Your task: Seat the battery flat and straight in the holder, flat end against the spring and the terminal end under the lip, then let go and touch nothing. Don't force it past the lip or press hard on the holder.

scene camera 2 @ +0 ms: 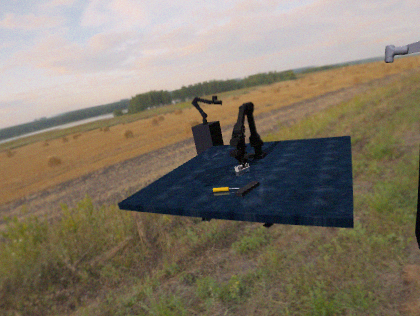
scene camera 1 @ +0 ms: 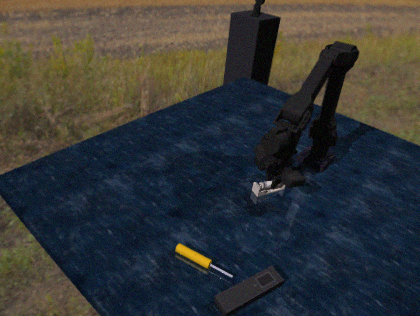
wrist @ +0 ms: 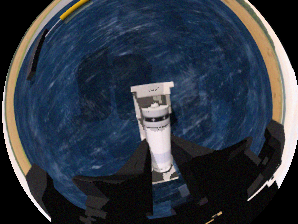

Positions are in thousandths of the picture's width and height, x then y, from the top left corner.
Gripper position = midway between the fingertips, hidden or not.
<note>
I see my gripper (scene camera 1: 642, 590) and a battery (wrist: 525, 525).
My gripper is seen too in the wrist view (wrist: 529, 627).
</note>
